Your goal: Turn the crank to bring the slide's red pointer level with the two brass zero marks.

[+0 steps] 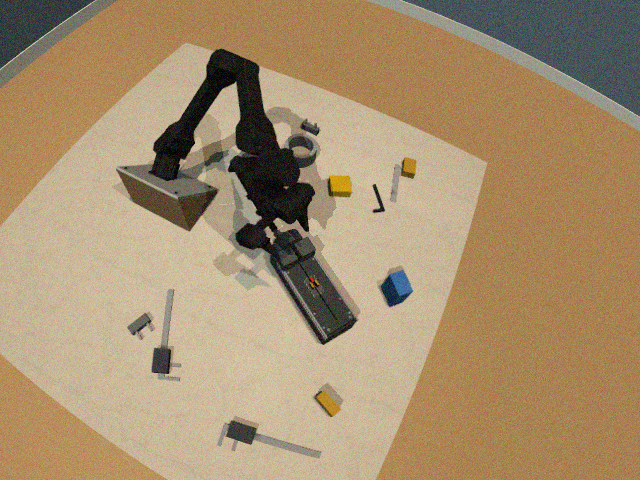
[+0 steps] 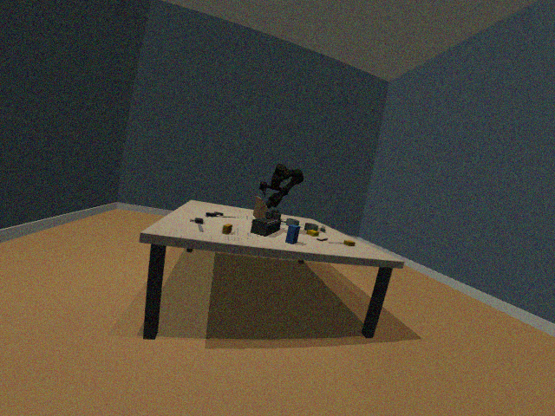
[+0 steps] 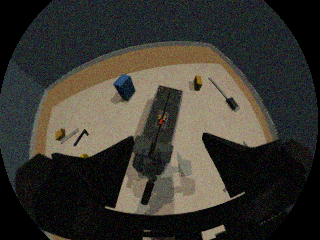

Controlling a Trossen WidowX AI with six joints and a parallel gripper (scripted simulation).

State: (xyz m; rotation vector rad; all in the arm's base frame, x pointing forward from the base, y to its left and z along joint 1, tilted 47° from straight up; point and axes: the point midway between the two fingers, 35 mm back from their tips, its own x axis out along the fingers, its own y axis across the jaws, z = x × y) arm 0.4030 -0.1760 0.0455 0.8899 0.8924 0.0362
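Right now my gripper tip is 9 cm past the crank handle, 8 cm above it and 7 cm to the right of it. Round my gripper tip: yellow block (32 cm to the left, 18 cm below, 2 cm ahead); then red pointer (11 cm below, 6 cm ahead, 2 cm to the right); then blue cube (26 cm ahead, 15 cm below, 6 cm to the left).
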